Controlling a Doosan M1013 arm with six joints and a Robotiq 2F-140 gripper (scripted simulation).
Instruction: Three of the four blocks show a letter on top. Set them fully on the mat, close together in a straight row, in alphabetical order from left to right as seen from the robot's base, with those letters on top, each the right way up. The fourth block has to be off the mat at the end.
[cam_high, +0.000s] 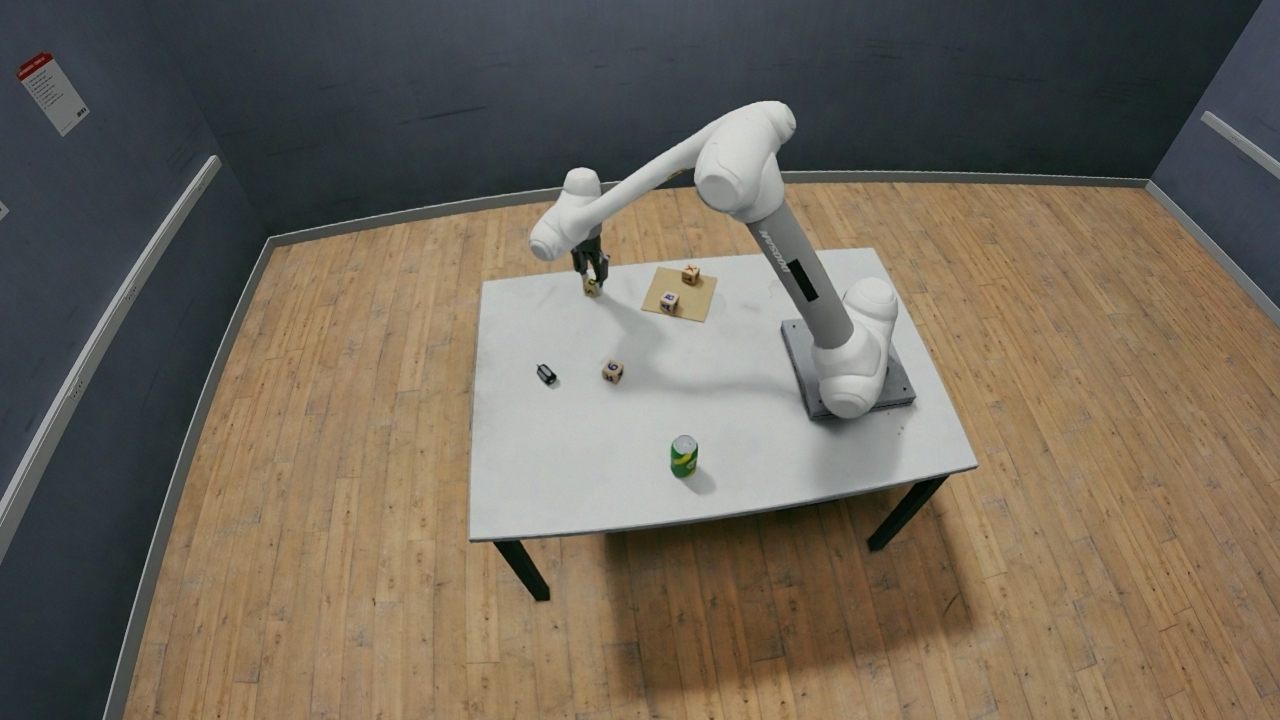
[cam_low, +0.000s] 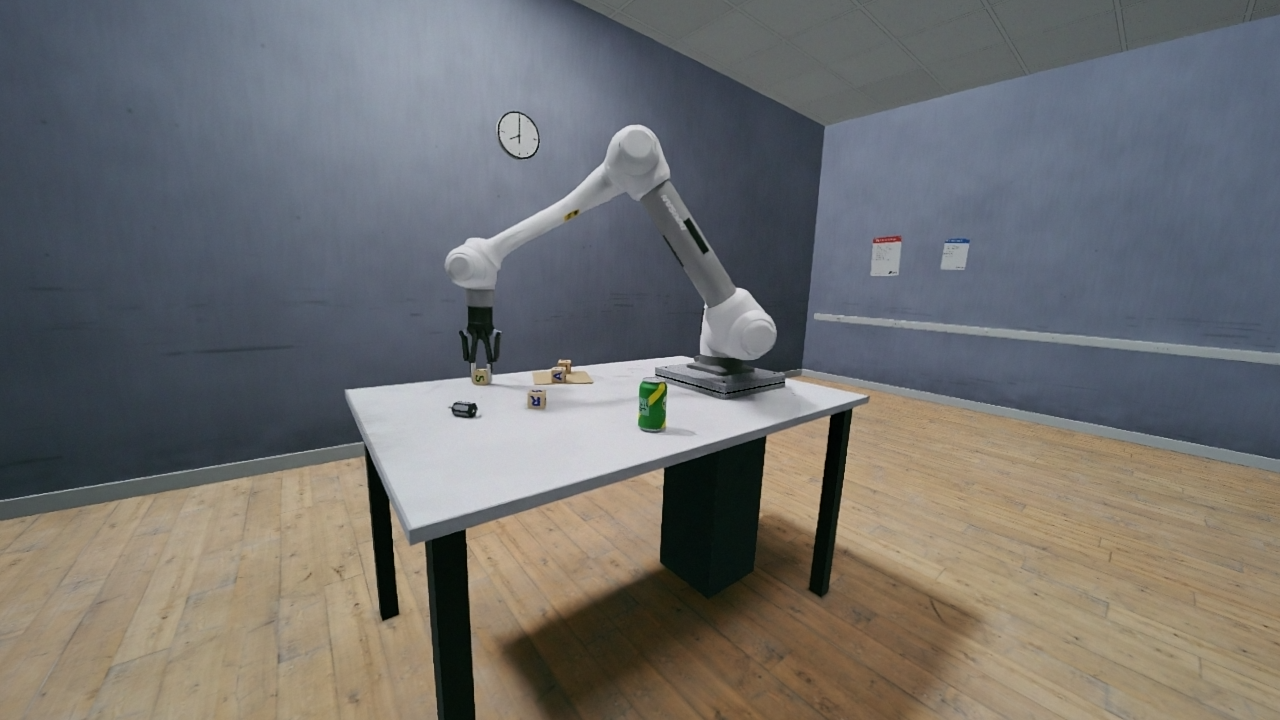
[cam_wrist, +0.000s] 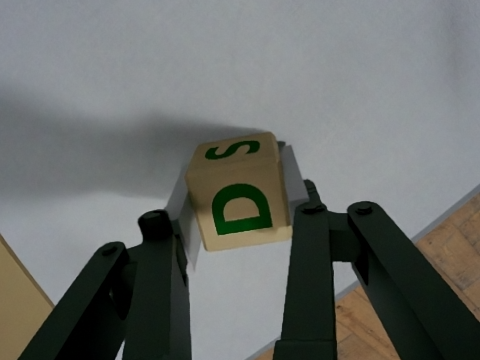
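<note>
My gripper is now 270 mm past the tan mat, 30 mm to the right of it and 30 mm above it. Also, from my hand: black object (320 mm to the left, 140 mm ahead, 20 mm below); then block (340 mm to the left, 50 mm behind, 10 mm below); then can (640 mm to the left, 210 mm behind, 30 mm above).
</note>
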